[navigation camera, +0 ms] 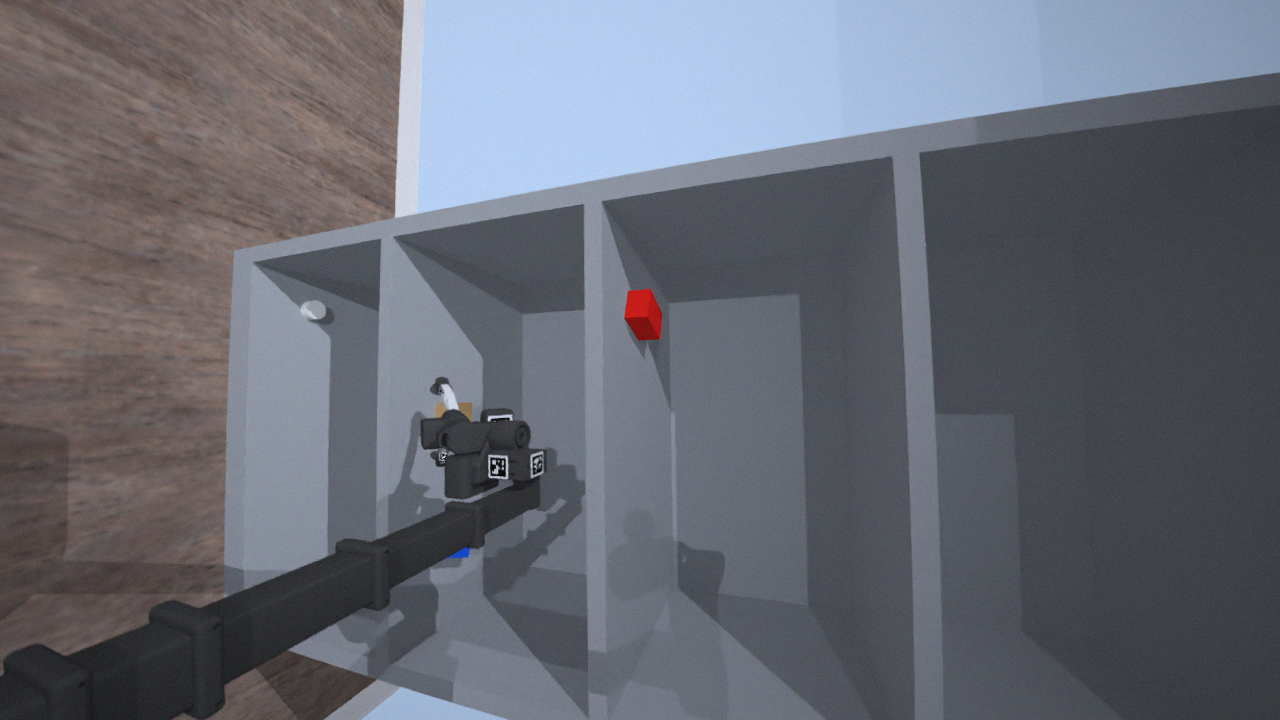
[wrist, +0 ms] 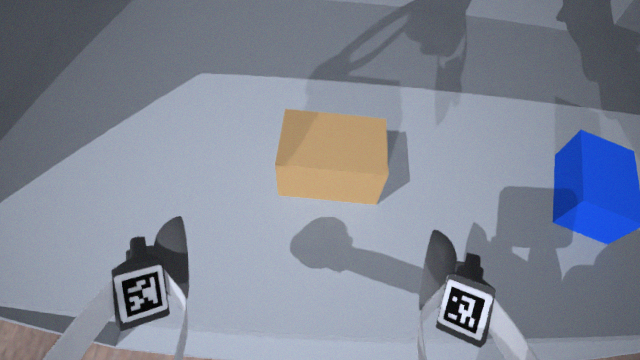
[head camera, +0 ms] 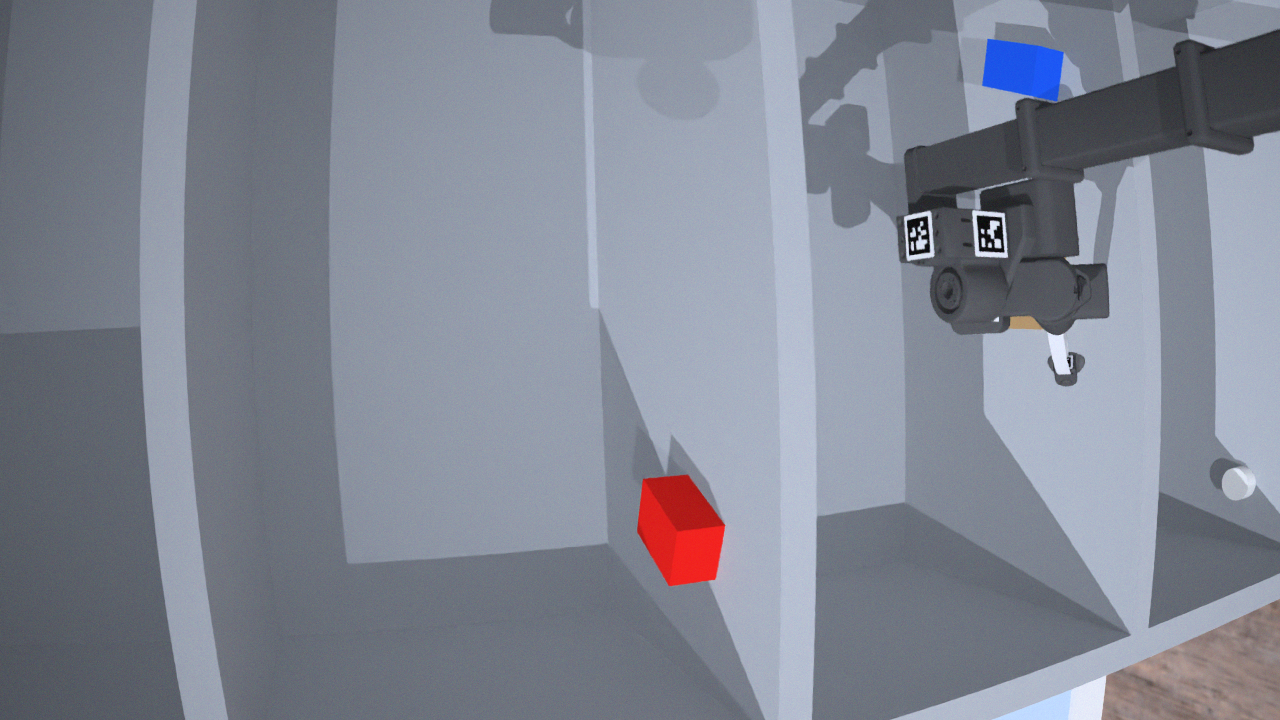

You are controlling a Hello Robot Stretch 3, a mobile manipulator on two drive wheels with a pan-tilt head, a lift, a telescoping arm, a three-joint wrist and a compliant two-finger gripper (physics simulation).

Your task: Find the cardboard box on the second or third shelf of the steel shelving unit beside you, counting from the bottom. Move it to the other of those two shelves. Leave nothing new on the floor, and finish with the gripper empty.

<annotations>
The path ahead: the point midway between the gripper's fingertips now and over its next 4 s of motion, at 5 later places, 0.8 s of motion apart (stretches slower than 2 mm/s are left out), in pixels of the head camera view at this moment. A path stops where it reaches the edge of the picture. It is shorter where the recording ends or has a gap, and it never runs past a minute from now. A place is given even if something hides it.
My gripper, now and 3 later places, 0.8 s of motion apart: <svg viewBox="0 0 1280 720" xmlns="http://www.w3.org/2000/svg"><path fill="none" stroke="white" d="M1064 300L1190 294L1162 296L1045 496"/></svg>
</annotations>
